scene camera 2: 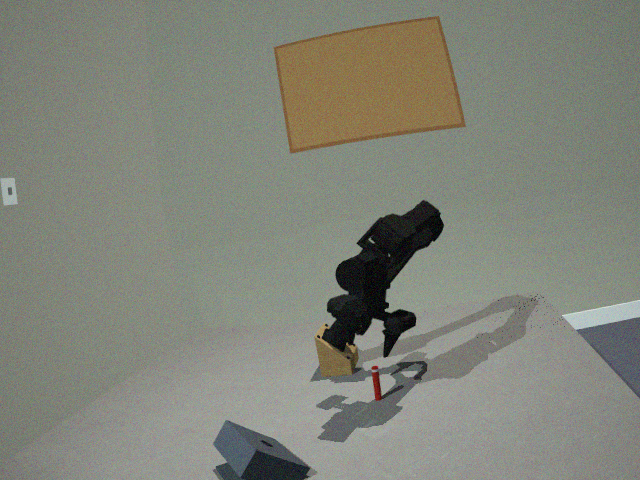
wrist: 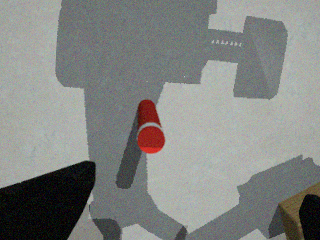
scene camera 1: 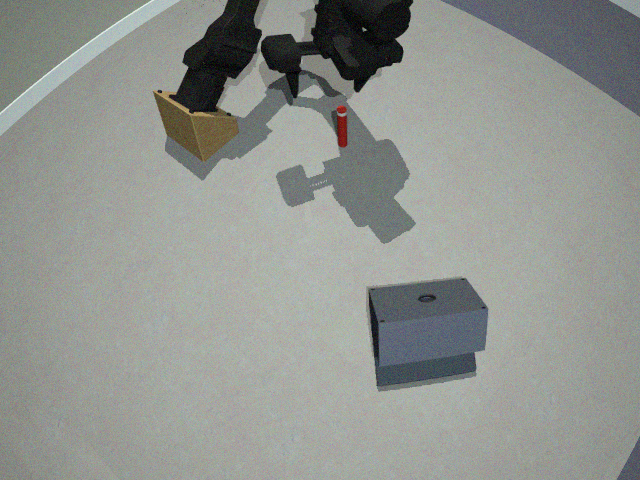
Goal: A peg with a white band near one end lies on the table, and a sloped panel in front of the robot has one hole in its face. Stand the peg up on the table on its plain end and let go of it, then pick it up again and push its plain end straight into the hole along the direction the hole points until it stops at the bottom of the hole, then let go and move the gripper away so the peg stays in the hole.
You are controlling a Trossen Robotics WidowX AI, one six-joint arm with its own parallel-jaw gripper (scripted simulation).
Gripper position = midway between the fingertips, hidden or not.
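Scene camera 1 shows my gripper (scene camera 1: 325, 93), open and holding nothing. The gripper also appears in scene camera 2 (scene camera 2: 367, 350). The wrist view has the gripper (wrist: 201, 190) together with a red peg (wrist: 150, 136).
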